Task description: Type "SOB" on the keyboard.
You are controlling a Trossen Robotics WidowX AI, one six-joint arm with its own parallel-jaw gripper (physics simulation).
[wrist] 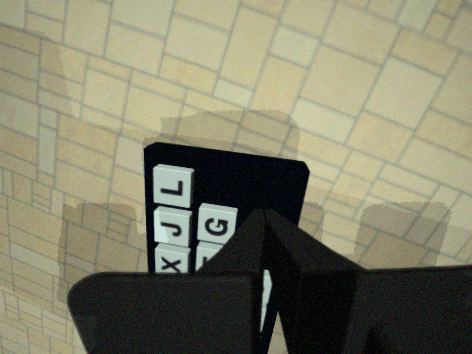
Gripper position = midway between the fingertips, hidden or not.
In view: the gripper (262, 218) and a black keyboard (244, 181).
